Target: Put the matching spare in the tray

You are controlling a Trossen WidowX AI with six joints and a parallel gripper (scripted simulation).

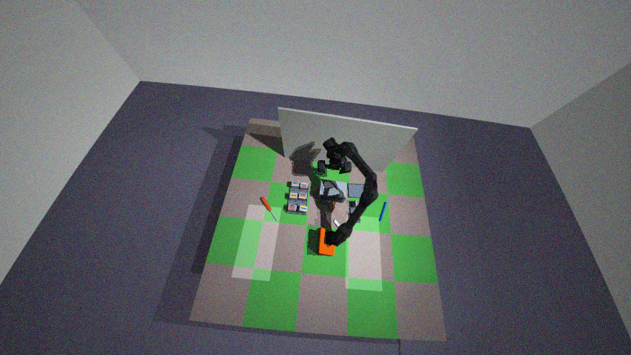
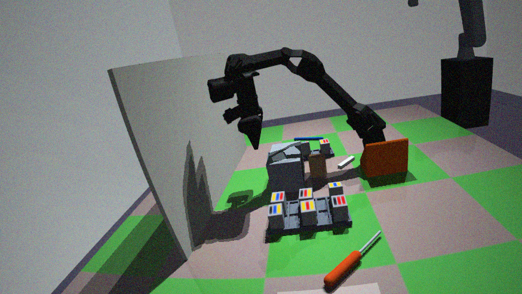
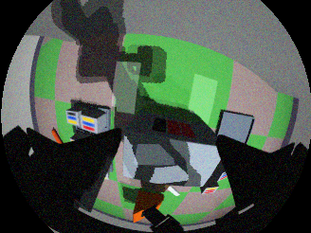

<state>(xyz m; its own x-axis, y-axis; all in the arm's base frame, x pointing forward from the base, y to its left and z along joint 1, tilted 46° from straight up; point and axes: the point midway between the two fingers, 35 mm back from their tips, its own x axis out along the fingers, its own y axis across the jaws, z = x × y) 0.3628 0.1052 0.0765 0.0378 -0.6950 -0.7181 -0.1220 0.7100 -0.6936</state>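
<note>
Right now my gripper tip is 8 cm past the grey mounted unit, 1 cm to the left of it and 10 cm above it. The rest, counted from my gripper tip: spare 21 cm behind, 18 cm to the right, 11 cm below; tan piece 17 cm behind, 3 cm to the right, 11 cm below; tall grey panel 15 cm ahead, 3 cm to the right, 8 cm above.
</note>
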